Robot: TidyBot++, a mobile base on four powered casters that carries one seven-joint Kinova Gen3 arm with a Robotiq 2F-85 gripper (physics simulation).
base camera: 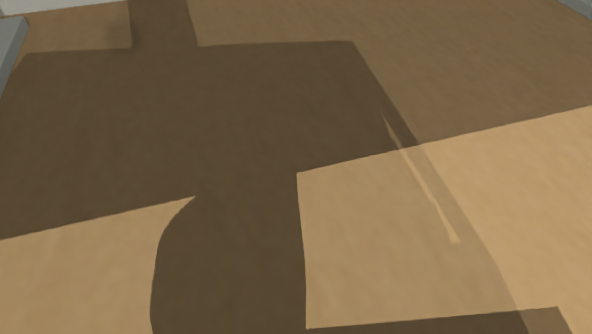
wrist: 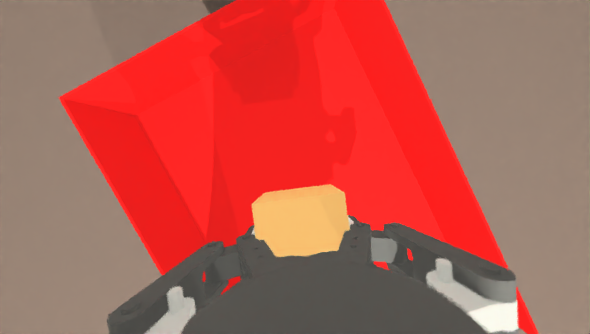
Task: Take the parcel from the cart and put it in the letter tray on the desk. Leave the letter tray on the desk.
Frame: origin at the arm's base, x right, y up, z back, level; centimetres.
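Seen in the pictures: gripper, fingertip midpoint: (wrist: 302, 225).
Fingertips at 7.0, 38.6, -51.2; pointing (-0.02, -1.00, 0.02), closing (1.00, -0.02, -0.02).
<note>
Pixels of each thing's top centre, then the offset from my fingertips to it, as dx, dy, dz. "pt": a spot on its surface instead. Level surfaces: height alone.
- parcel at its top centre: (wrist: 303, 243) +0.0, +5.0, -0.8
- letter tray at a spot on its surface: (wrist: 430, 150) pt +12.1, -1.5, -5.4
- brownish-grey desk top at its surface level: dy -6.3
- tan floor at its surface level: dy -78.3
The parcel (wrist: 301, 222) is a small orange-tan block in the wrist view, held between the fingers. My gripper (wrist: 302, 225) is shut on it. The letter tray (wrist: 430, 150) is bright red with sloping walls and lies below the parcel on the brownish-grey desk top (wrist: 525, 100). The parcel is over the tray's inside in this view; its exact height above the tray floor cannot be told. The near part of the tray is hidden behind the gripper. The cart cannot be made out in these views.
The base camera view shows the tan floor (base camera: 530, 200) with large dark shadows across it. A grey edge (base camera: 10, 47) stands at the upper left, with a pale surface (base camera: 65, 5) beside it. Another grey edge (base camera: 579, 6) shows at the upper right.
</note>
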